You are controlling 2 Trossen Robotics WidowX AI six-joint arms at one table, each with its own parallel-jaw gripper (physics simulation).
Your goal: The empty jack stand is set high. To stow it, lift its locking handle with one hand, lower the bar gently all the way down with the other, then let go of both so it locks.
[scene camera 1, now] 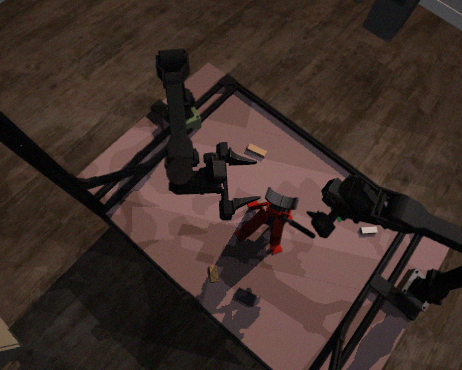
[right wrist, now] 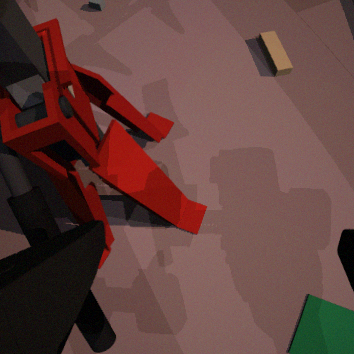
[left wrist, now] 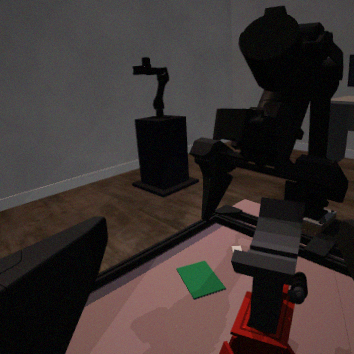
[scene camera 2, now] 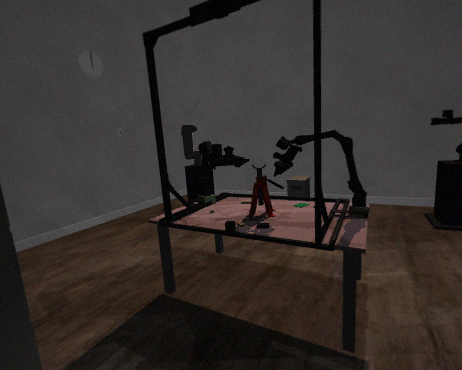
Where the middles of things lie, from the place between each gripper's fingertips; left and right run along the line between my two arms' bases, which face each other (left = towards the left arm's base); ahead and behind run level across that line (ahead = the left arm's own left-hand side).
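The green card (right wrist: 319, 319) is 160 mm ahead of my right hand, 110 mm to the right of it and 230 mm below it. The grey saddle bar (left wrist: 271, 258) sits 90 mm behind that same right hand, 80 mm to the left of it and 50 mm below it, while the tan block (right wrist: 269, 42) is 130 mm ahead of it, 280 mm to the left of it and 220 mm below it. As for the black locking handle (right wrist: 32, 213), my right hand is 80 mm past it and 40 mm above it.
Counting from my left hand, you'd find the black locking handle 15 cm to the right, 15 cm below and 2 cm ahead. The green card is 34 cm below my left hand, 27 cm to the right of it and 26 cm ahead of it, and the tan block is also 34 cm below it, but 23 cm ahead and 12 cm to the left. Then there's the grey saddle bar, which is 16 cm below my left hand, 7 cm to the right of it and 1 cm ahead of it.
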